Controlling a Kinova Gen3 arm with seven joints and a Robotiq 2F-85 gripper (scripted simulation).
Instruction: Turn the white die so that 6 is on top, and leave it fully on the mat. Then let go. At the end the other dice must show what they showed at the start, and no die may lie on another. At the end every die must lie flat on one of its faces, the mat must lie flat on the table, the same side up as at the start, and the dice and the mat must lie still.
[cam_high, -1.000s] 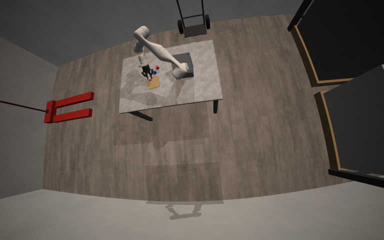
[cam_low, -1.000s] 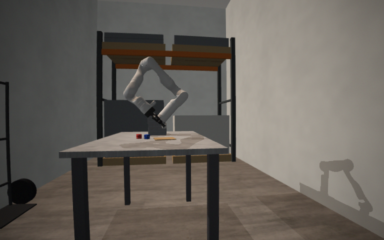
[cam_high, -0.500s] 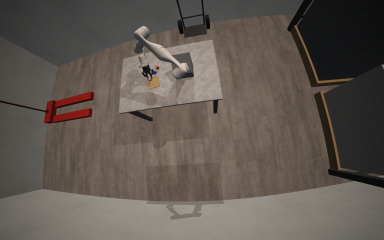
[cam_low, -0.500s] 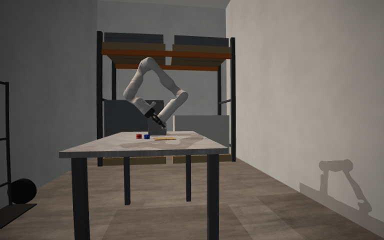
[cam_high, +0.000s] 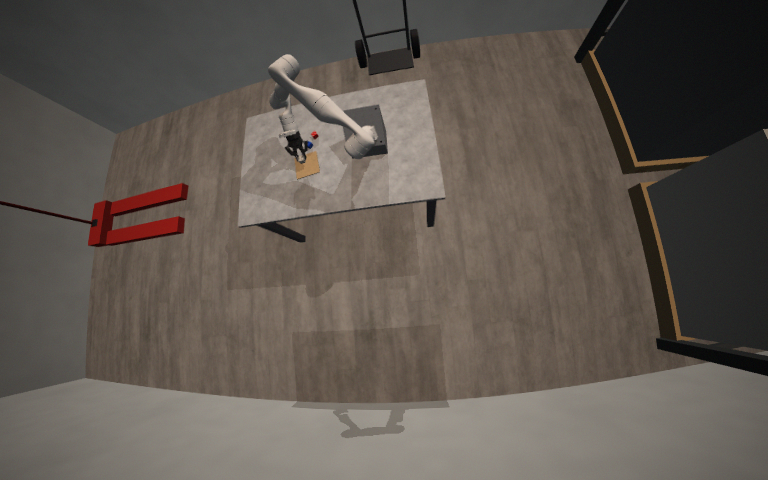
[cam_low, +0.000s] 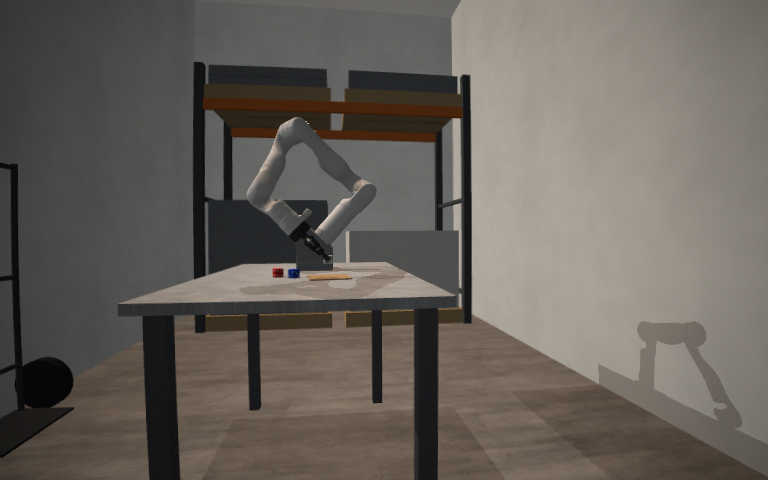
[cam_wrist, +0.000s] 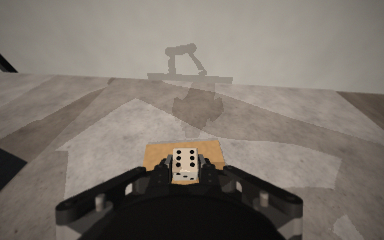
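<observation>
The tan mat is 10 mm to the left of my hand and 70 mm below it. Also, from my hand: red die: 80 mm behind, 160 mm to the right, 60 mm below; blue die: 40 mm behind, 110 mm to the right, 60 mm below; white die: 10 mm to the left, 10 mm below.
</observation>
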